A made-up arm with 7 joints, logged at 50 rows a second.
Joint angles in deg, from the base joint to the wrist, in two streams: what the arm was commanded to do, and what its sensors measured. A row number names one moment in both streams.
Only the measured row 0 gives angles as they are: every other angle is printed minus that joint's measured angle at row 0.
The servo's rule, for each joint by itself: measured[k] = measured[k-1] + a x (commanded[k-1-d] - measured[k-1]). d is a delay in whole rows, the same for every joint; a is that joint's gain. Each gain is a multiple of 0.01, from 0.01 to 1. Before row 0 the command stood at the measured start. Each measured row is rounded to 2 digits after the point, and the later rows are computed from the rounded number. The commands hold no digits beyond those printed.
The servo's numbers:
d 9
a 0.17 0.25 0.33 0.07 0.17 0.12 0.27
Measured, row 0:
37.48 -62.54 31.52 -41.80 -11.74 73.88 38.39
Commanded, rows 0 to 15:
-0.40 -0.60 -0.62 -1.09 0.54 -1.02 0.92
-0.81 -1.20 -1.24 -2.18 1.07 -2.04 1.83
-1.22 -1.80 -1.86 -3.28 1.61 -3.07 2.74
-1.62 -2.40 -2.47 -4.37 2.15 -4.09 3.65
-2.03 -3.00 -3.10 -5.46 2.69 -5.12 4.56
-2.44 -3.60 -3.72 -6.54 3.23 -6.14 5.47
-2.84 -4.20 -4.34 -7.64 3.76 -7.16 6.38
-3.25 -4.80 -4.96 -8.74 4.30 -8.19 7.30
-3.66 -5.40 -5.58 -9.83 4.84 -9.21 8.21
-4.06 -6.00 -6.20 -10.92 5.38 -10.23 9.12
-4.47 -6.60 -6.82 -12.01 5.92 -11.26 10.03
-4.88 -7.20 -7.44 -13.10 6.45 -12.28 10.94
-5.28 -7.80 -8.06 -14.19 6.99 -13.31 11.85
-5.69 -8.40 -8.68 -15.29 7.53 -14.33 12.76
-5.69 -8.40 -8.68 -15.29 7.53 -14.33 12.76
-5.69 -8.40 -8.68 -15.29 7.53 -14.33 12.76
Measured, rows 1 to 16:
0.00 0.00 0.00 0.00 0.00 0.00 0.00
0.00 0.00 0.00 0.00 0.00 0.00 0.00
0.00 0.00 0.00 0.00 0.00 0.00 0.00
0.00 0.00 0.00 0.00 0.00 0.00 0.00
0.00 0.00 0.00 0.00 0.00 0.00 0.00
0.00 0.00 0.00 0.00 0.00 0.00 0.00
0.00 0.00 0.00 0.00 0.00 0.00 0.00
0.00 0.00 0.00 0.00 0.00 0.00 0.00
0.00 0.00 0.00 0.00 0.00 0.00 0.00
-0.07 -0.15 -0.20 -0.08 0.09 -0.12 0.25
-0.20 -0.41 -0.54 -0.23 0.26 -0.35 0.68
-0.37 -0.76 -0.98 -0.44 0.49 -0.68 1.24
-0.58 -1.17 -1.47 -0.72 0.77 -1.09 1.89
-0.83 -1.63 -2.01 -1.05 1.10 -1.57 2.61
-1.10 -2.12 -2.57 -1.43 1.46 -2.12 3.38
-1.40 -2.64 -3.15 -1.86 1.85 -2.72 4.19

